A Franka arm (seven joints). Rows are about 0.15 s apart.
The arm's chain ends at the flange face. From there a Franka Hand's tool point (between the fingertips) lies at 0.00 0.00 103.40 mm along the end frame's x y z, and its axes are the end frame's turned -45 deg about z.
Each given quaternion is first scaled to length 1.
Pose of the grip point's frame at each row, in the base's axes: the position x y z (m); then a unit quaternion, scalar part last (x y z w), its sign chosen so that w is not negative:
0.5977 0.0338 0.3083 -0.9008 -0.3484 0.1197 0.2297
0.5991 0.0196 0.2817 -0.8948 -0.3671 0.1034 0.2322
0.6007 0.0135 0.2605 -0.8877 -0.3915 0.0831 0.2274
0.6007 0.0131 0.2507 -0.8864 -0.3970 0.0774 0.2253
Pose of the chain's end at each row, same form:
0.6366 -0.0004 0.3978 -0.9656 0.0228 0.1985 0.1664
0.6359 -0.0155 0.3717 -0.9672 0.0033 0.1844 0.1750
0.6344 -0.0215 0.3518 -0.9700 -0.0220 0.1638 0.1783
0.6334 -0.0218 0.3424 -0.9708 -0.0276 0.1577 0.1785

